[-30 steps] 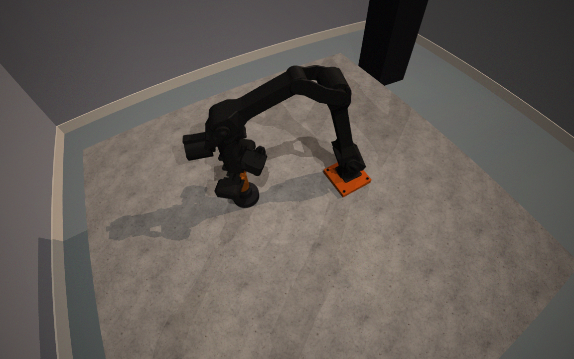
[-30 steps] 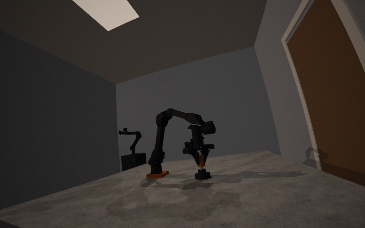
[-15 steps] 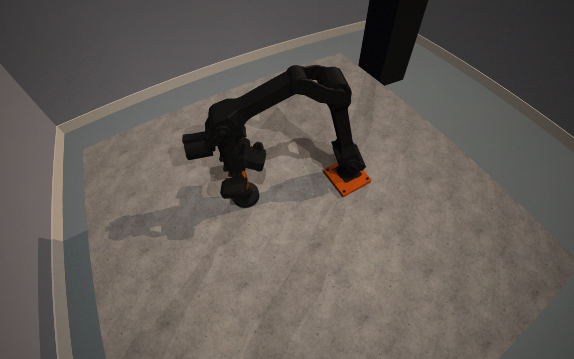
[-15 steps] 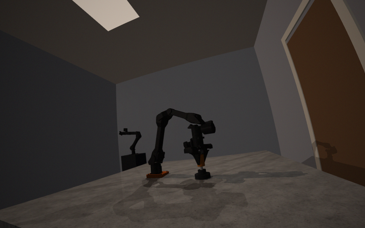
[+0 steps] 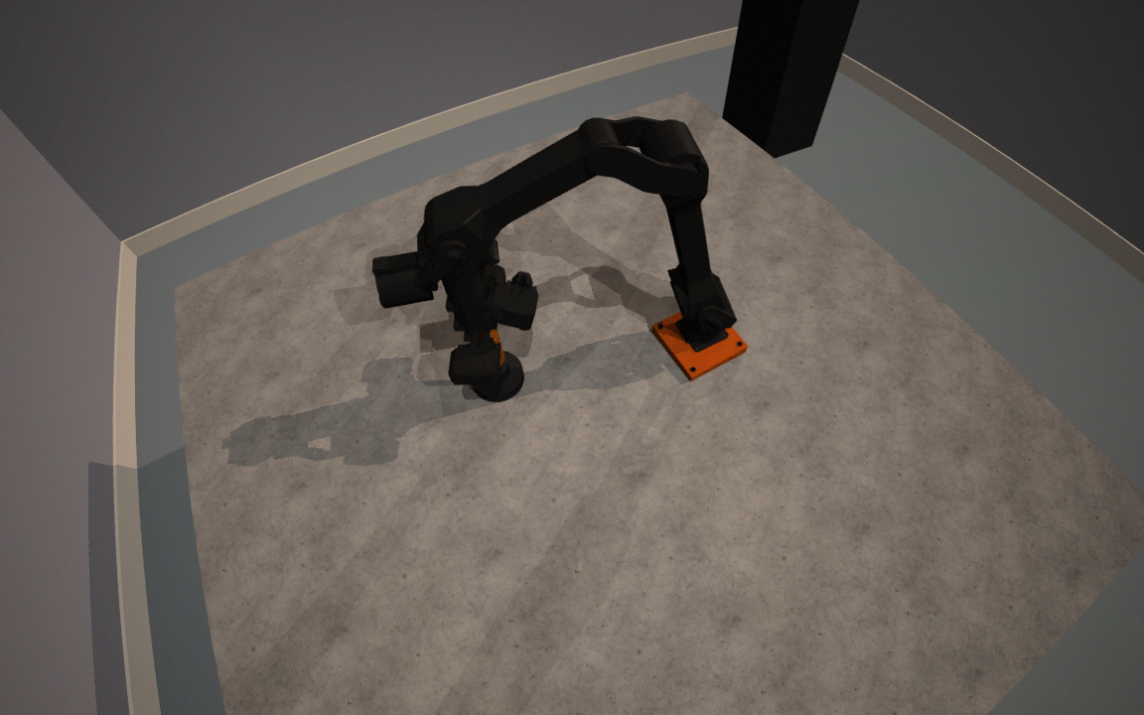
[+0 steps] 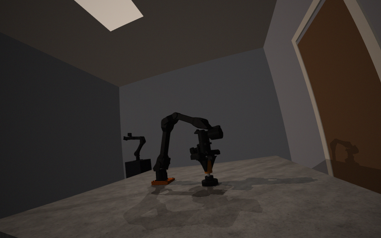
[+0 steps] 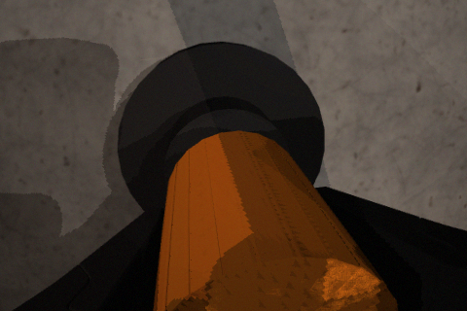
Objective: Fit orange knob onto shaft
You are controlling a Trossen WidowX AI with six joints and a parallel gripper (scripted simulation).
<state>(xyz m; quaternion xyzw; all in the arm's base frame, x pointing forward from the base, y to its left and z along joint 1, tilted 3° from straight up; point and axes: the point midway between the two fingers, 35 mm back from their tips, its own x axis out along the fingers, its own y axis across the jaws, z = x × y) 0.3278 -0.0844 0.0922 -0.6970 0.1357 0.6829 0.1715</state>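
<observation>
Now: gripper tip 30 mm below the orange knob. The rest, counted from my gripper tip: round black pedestal: 40 mm below.
</observation>
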